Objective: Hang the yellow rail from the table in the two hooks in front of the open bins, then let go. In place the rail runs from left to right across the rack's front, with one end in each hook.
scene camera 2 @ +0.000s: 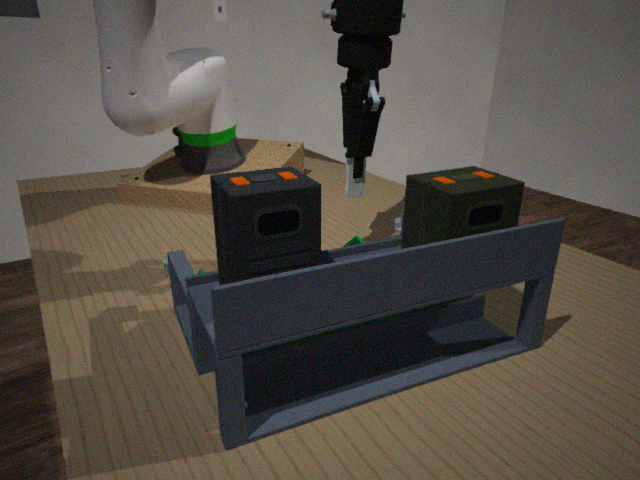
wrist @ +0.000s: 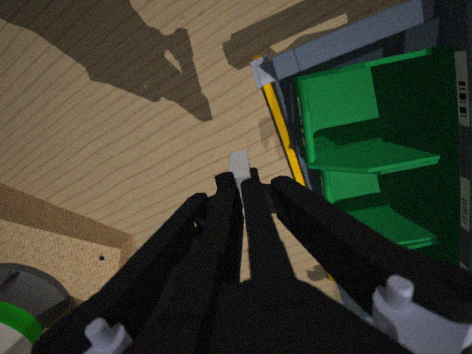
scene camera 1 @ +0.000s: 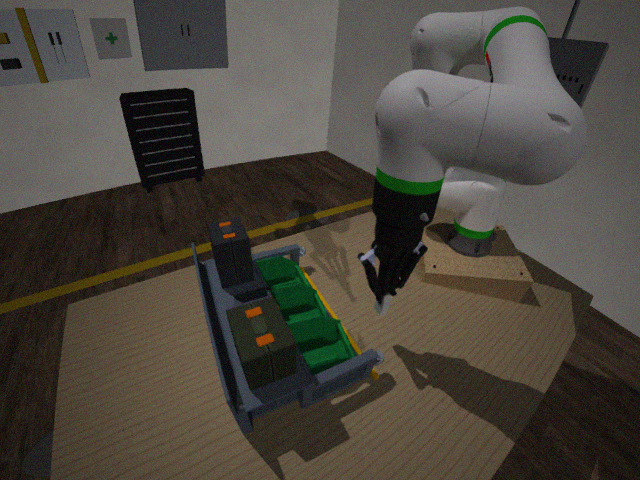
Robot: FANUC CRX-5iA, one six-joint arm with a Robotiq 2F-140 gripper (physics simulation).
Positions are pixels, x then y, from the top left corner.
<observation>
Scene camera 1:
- my gripper: 380, 310
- olive case: 265, 345
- dark box: 230, 244
</observation>
